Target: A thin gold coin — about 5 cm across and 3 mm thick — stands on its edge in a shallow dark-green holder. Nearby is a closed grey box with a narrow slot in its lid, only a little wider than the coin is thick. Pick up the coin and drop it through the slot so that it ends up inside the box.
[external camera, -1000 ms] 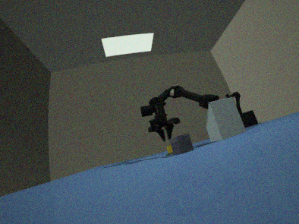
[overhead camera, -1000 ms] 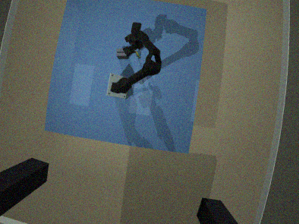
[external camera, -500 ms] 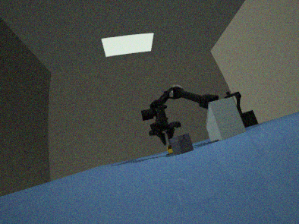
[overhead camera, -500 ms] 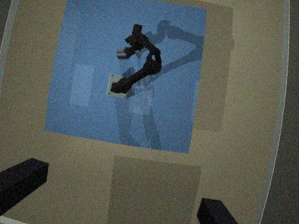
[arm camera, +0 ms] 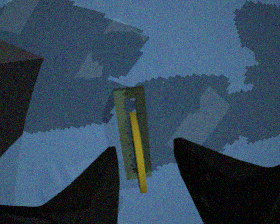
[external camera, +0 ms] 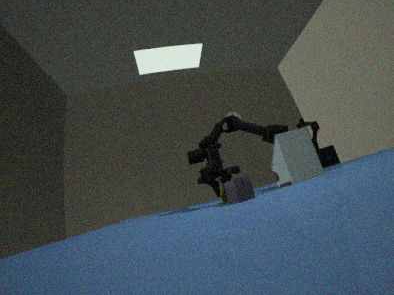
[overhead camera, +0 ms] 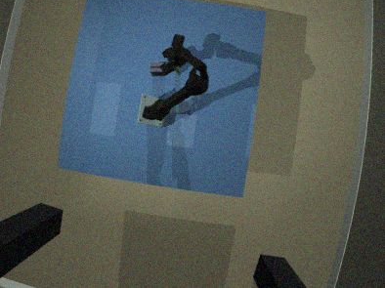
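Now: gripper tip 10 mm past the gold coin.
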